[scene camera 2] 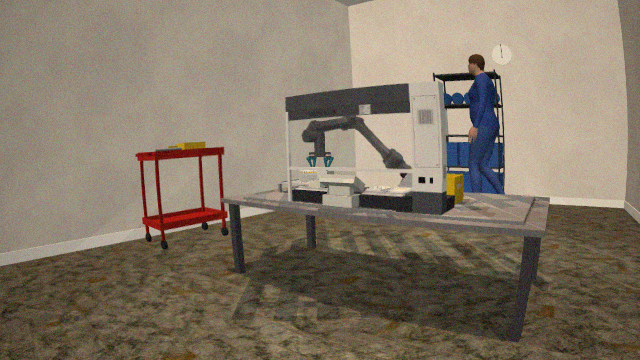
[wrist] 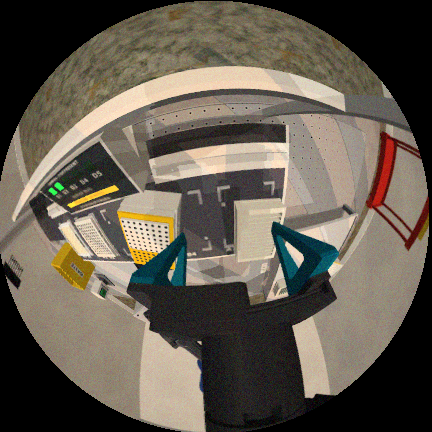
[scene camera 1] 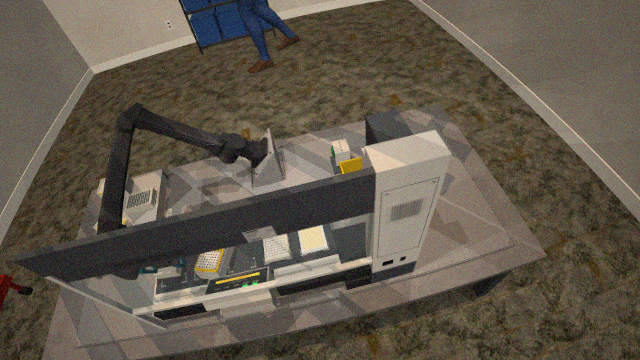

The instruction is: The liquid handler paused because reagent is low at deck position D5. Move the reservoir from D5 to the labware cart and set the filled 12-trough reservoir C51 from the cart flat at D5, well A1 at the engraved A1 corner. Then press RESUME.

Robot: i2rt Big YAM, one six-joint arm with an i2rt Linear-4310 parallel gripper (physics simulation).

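Frame: origin at the arm's base, x ahead, y left, z up, level; centimetres.
Where they show: gripper, fingertip midpoint: (scene camera 2: 320, 170) (wrist: 229, 231) (scene camera 1: 170, 268); arm's base at its link origin: (scene camera 2: 409, 175) (scene camera 1: 261, 153).
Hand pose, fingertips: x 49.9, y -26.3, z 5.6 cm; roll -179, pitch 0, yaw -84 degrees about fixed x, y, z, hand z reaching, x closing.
Observation:
Things, the pixels of their top centre, and the offset from my fingertips. "pt": a spot on its surface instead.
- off-white reservoir at its top centre: (wrist: 259, 239) (scene camera 1: 166, 256) (scene camera 2: 321, 179) dx -7.7, dy -6.9, dz -6.0 cm
- labware cart at a spot on its surface: (wrist: 346, 214) pt dx -9.9, dy -48.1, dz -15.4 cm
- ribbed white piece at its top centre: (wrist: 291, 288) (scene camera 1: 138, 198) dx -36.1, dy -27.6, dz -6.4 cm
- yellow waste box at its top centre: (scene camera 1: 360, 174) (scene camera 2: 448, 175) (wrist: 66, 277) dx -28.0, dy +63.9, dz -2.1 cm
- handler's dark top beam at a spot on its surface: (scene camera 2: 345, 100) pt dx +10.2, dy +28.8, dz +34.7 cm
My gripper (scene camera 1: 164, 267) (scene camera 2: 320, 161) (wrist: 229, 231) is open and empty, pointing down above the liquid handler's deck. In the wrist view, an off-white reservoir (wrist: 257, 230) stands at the right-hand marked deck position; one fingertip overlaps its right edge and the other lies near the tip rack. The labware cart (wrist: 346, 214) is the pale, low-walled carrier right of the deck. A ribbed white piece (scene camera 1: 140, 199) (wrist: 281, 288) shows on it, partly hidden in the wrist view. Its label and A1 corner cannot be read. The handler's screen (scene camera 1: 237, 280) (wrist: 90, 175) shows a yellow bar and green marks.
A yellow-topped tip rack (scene camera 1: 209, 260) (wrist: 147, 237) stands left of the reservoir in the wrist view, with plates (scene camera 1: 276, 248) (wrist: 95, 237) beyond. A yellow waste box (scene camera 1: 351, 165) (scene camera 2: 455, 188) (wrist: 73, 266) stands behind. The handler's dark top beam (scene camera 2: 345, 100) spans the deck. A person (scene camera 2: 482, 110) stands beyond.

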